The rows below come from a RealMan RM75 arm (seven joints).
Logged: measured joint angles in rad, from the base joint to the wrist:
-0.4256, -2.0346, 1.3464, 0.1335, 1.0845, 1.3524, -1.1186
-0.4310, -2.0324, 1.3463, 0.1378, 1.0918, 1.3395, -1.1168
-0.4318, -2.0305, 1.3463, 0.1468, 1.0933, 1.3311, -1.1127
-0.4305, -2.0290, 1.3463, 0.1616, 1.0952, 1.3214, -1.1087
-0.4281, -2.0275, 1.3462, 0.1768, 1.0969, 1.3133, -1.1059
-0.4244, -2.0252, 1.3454, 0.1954, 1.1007, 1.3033, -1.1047
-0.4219, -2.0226, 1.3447, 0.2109, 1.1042, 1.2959, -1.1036
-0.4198, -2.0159, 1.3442, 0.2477, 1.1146, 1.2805, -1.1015
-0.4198, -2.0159, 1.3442, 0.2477, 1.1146, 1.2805, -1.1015
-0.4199, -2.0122, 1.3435, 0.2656, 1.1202, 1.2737, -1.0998
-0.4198, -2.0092, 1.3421, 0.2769, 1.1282, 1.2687, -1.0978
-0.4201, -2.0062, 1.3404, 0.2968, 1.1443, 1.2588, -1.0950
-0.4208, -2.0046, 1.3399, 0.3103, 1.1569, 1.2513, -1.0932
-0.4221, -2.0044, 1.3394, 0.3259, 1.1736, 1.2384, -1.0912
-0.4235, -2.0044, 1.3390, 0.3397, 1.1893, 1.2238, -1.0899
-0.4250, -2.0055, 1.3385, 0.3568, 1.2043, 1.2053, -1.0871
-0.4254, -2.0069, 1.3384, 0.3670, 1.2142, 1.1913, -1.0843
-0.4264, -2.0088, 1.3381, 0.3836, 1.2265, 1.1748, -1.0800
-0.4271, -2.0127, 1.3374, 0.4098, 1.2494, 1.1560, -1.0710
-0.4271, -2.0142, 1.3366, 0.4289, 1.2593, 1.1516, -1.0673
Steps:
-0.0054, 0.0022, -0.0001, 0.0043, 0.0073, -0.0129, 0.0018
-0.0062, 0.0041, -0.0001, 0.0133, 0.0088, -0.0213, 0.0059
-0.0049, 0.0056, -0.0001, 0.0281, 0.0107, -0.0310, 0.0099
-0.0025, 0.0071, -0.0002, 0.0433, 0.0124, -0.0391, 0.0127
0.0012, 0.0094, -0.0010, 0.0619, 0.0162, -0.0491, 0.0139
0.0037, 0.0120, -0.0017, 0.0774, 0.0197, -0.0565, 0.0150
0.0058, 0.0187, -0.0022, 0.1142, 0.0301, -0.0719, 0.0171
0.0058, 0.0187, -0.0022, 0.1142, 0.0301, -0.0719, 0.0171
0.0057, 0.0224, -0.0029, 0.1321, 0.0357, -0.0787, 0.0188
0.0058, 0.0254, -0.0043, 0.1434, 0.0437, -0.0837, 0.0208
0.0055, 0.0284, -0.0060, 0.1633, 0.0598, -0.0936, 0.0236
0.0048, 0.0300, -0.0065, 0.1768, 0.0724, -0.1011, 0.0254
0.0035, 0.0302, -0.0070, 0.1924, 0.0891, -0.1140, 0.0274
0.0021, 0.0302, -0.0074, 0.2062, 0.1048, -0.1286, 0.0287
0.0006, 0.0291, -0.0079, 0.2233, 0.1198, -0.1471, 0.0315
0.0002, 0.0277, -0.0080, 0.2335, 0.1297, -0.1611, 0.0343
-0.0008, 0.0258, -0.0083, 0.2501, 0.1420, -0.1776, 0.0386
-0.0015, 0.0219, -0.0090, 0.2763, 0.1649, -0.1964, 0.0476
-0.0015, 0.0204, -0.0098, 0.2954, 0.1748, -0.2008, 0.0513

